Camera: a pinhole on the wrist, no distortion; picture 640 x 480 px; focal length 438.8 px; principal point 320.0 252.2 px. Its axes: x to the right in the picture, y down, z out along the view. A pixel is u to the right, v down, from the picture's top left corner.
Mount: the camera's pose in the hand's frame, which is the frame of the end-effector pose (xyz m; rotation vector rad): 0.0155 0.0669 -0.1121 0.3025 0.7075 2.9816
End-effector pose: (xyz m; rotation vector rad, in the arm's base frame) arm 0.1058 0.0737 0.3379 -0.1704 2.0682 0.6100
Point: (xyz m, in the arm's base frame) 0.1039 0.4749 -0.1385
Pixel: 83.1 345.3
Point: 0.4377 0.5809 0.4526
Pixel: 594.4 245.5
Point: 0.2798 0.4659 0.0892
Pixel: 296.9 356.1
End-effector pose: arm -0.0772 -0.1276 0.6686 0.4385 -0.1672 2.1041
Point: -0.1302 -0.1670 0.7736
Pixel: 364.4 461.5
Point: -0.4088 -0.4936 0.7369
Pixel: outside the picture
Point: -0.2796 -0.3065 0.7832
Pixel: 438.0 120.2
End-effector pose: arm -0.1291 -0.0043 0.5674 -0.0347 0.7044 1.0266
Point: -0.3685 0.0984 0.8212
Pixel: outside the picture
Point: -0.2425 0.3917 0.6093
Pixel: 119.2 95.8
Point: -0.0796 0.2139 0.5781
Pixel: 96.5 411.3
